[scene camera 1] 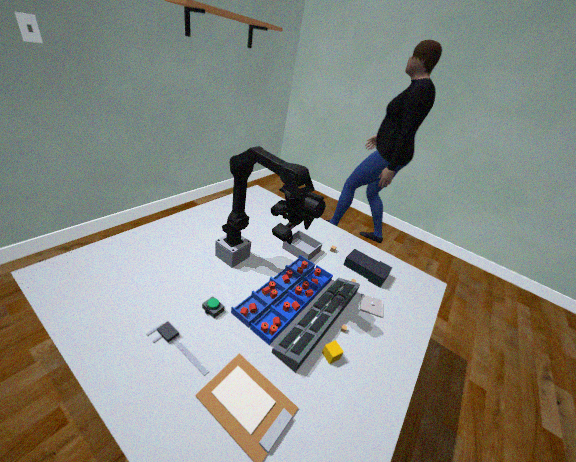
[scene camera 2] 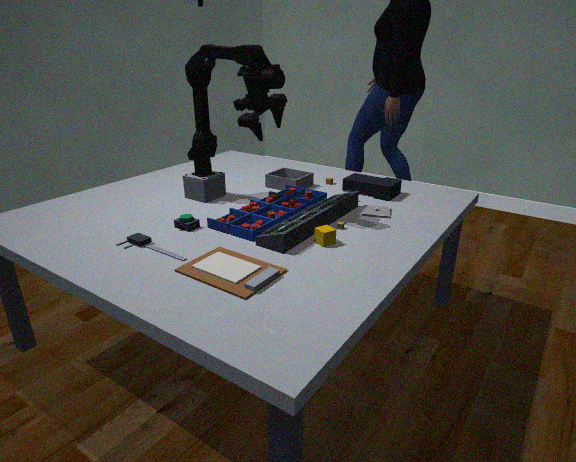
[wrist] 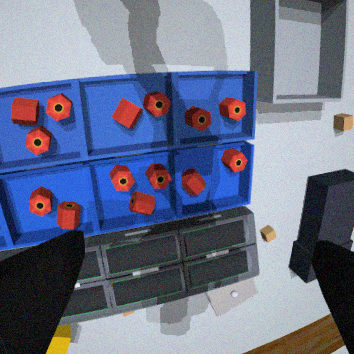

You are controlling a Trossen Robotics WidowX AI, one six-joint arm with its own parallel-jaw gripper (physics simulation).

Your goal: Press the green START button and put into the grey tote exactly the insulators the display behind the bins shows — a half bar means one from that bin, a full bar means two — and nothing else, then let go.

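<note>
The green START button (scene camera 1: pixel 213 303) (scene camera 2: pixel 186 217) stands left of the bins. The blue bins (scene camera 1: pixel 243 318) (scene camera 2: pixel 217 226) (wrist: pixel 175 150) form two rows; each compartment in view holds two or three red insulators (wrist: pixel 127 113), some upright, some lying. The display (scene camera 1: pixel 286 357) (scene camera 2: pixel 272 242) (wrist: pixel 182 260) runs behind them, with dark panels outlined green and short pale bars; I cannot tell half bars from full. The grey tote (scene camera 1: pixel 295 251) (scene camera 2: pixel 282 182) (wrist: pixel 262 50) shows a bare floor where visible. My gripper (scene camera 1: pixel 298 234) (scene camera 2: pixel 270 132) (wrist: pixel 201 248) is open and empty, high above the table near tote and bins.
A dark box (scene camera 1: pixel 367 267) (scene camera 2: pixel 371 186) (wrist: pixel 325 215) and small wooden blocks (scene camera 1: pixel 333 248) (wrist: pixel 343 122) lie beyond the tote. A yellow cube (scene camera 1: pixel 332 351) (scene camera 2: pixel 325 235) and a pale plate (scene camera 1: pixel 372 306) lie past the display. A clipboard (scene camera 1: pixel 205 396) and a caliper (scene camera 1: pixel 168 331) lie nearer. A person (scene camera 1: pixel 407 125) stands behind the table.
</note>
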